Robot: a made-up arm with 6 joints.
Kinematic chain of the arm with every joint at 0, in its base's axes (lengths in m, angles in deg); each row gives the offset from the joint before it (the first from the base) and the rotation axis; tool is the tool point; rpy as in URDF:
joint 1: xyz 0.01 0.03 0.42 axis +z
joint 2: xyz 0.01 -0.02 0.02 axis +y
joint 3: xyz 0 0 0.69 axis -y
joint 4: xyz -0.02 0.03 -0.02 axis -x
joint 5: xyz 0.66 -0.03 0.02 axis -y
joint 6: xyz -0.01 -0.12 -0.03 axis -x
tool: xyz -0.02 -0.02 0 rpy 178.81 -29.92 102.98
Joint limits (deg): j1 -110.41..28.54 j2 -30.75..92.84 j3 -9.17..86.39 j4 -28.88..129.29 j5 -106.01..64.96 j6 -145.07..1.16
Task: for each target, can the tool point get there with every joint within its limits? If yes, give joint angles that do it. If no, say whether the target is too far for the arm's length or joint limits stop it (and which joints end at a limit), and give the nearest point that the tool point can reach.
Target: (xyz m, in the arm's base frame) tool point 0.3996 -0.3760 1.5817
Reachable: yes | joints -34.28 11.89 52.66 46.50 -5.85 -19.91
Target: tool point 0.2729 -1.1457 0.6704
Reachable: yes | joints -71.15 61.48 46.81 10.21 -84.66 -85.69
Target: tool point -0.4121 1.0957 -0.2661
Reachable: no: joint limits stop it (at a limit: joint 1, joint 2, joint 3, joint 4, joint 5) | nearest point 0.4968 0.4796 -0.2060 | short by 1.100 m
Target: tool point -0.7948 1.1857 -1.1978
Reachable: no: too far | nearest point 0.4985 0.4798 -0.2162 | short by 1.770 m
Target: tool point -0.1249 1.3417 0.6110
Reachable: no: joint limits stop it (at a limit: joint 2, joint 3) | nearest point -0.0666 0.7751 1.4922 | short by 1.049 m
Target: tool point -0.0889 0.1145 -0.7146
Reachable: no: joint limits stop it (at a limit: joint 1, joint 2, joint 3, joint 4, joint 5) | nearest point -0.2498 -0.3453 -0.2265 | short by 0.690 m
